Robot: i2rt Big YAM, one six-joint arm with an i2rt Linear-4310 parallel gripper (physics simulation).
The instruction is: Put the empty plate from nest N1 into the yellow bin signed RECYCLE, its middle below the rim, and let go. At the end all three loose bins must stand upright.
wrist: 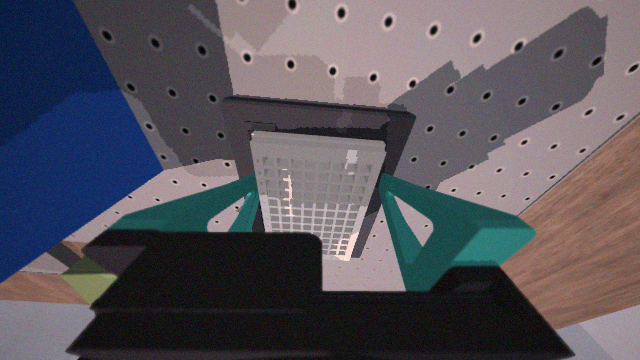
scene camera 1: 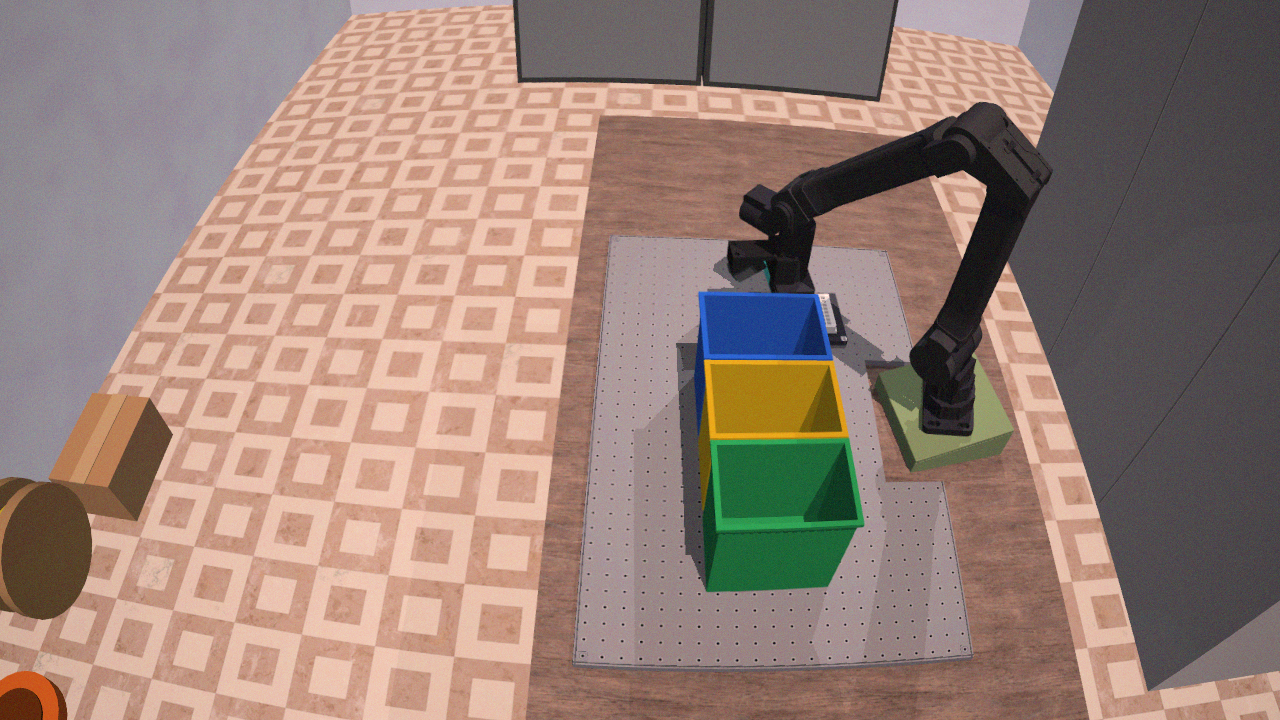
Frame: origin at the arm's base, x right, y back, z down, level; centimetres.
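Where they show: gripper, fingertip midpoint: (wrist: 320, 180); arm's base at its link origin: (scene camera 1: 947, 404).
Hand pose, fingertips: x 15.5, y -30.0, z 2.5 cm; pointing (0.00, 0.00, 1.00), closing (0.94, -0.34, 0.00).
Things, the pixels of their top centre, and the offset from my fingertips. "*": a spot on its surface instead. Level surfaces: height alone.
- light grey gridded plate at its top centre: (wrist: 313, 217) dy +2.8, dx +0.4, dz -1.4 cm
- dark nest at a spot on its surface: (wrist: 400, 132) * dy -5.4, dx +3.6, dz +0.0 cm
- yellow bin at its top centre: (scene camera 1: 775, 397) dy +0.9, dx -33.3, dz -16.8 cm
- blue bin at its top centre: (scene camera 1: 764, 324) dy -2.4, dx -20.5, dz -16.8 cm
- green bin at its top centre: (scene camera 1: 787, 482) dy +4.2, dx -46.2, dz -16.8 cm
- perforated board at its surface level: dz +1.1 cm
The light grey gridded plate (wrist: 312, 185) lies in a dark nest (wrist: 400, 132); part of the plate (scene camera 1: 827, 315) and nest (scene camera 1: 840, 331) shows behind the blue bin's right corner. I cannot read a nest label. My gripper (wrist: 320, 180) is open, its teal fingers on either side of the plate, holding nothing. In the scene view the fingertips are hidden behind the blue bin. The yellow bin (scene camera 1: 775, 398) stands upright in the middle of the row; its inside looks empty. The blue bin (scene camera 1: 762, 324) (wrist: 75, 135) and the green bin (scene camera 1: 778, 559) stand upright at either side of it. The RECYCLE sign does not show.
The three bins stand close together on the perforated board (scene camera 1: 760, 635). The arm's green base block (scene camera 1: 980, 429) is right of the board. The blue bin's wall is close to the nest in the wrist view. A tall dark cabinet (scene camera 1: 1181, 313) stands at the far right.
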